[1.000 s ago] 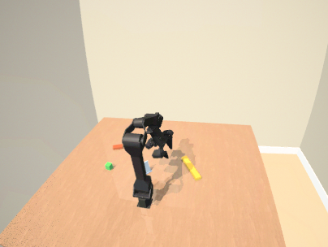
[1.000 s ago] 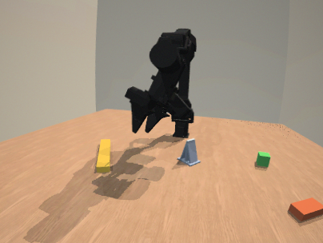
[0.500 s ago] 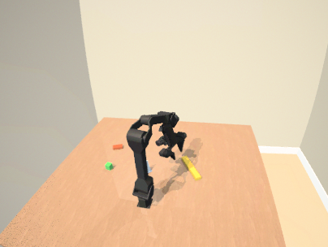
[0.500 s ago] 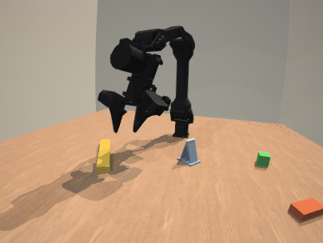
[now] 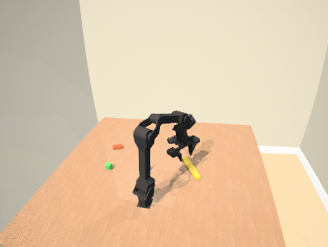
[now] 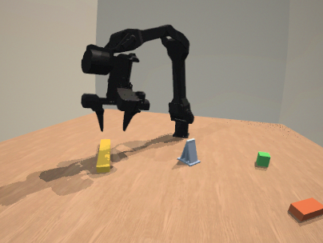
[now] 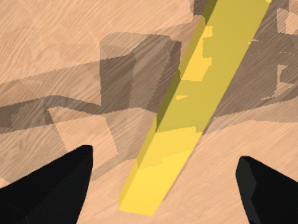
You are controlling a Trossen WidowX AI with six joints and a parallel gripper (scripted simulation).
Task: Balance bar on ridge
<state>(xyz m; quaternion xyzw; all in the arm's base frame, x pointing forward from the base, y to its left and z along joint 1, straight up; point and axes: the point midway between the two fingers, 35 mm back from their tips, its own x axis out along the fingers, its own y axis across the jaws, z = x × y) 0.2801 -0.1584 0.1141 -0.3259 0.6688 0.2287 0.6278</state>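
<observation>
Now: the yellow bar 7 cm below my gripper tip, 3 cm to the right of it and 1 cm ahead of it. From my gripper tip the other things lie so: green cube (45 cm to the left, 7 cm behind, 6 cm below); orange flat block (48 cm to the left, 14 cm ahead, 7 cm below).
</observation>
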